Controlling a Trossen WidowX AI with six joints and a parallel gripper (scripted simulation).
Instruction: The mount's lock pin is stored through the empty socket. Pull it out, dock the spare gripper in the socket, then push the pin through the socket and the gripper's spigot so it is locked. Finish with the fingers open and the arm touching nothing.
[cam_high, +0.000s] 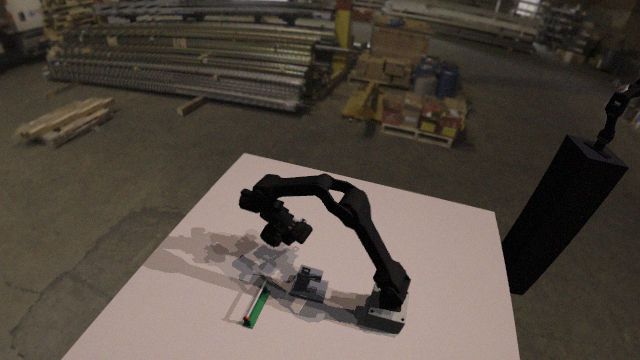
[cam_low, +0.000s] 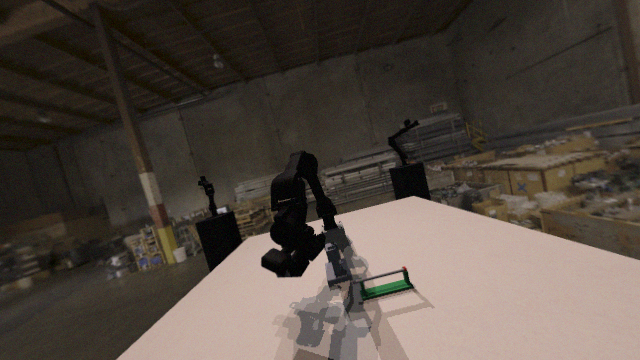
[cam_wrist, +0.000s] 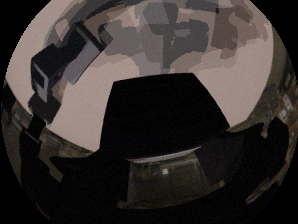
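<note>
The grey mount is 140 mm to the left of my gripper tip, 90 mm behind it and 60 mm below it. Also, from my gripper tip: green cradle (250 mm to the left, 90 mm below, 50 mm ahead); spare gripper (20 mm above).
</note>
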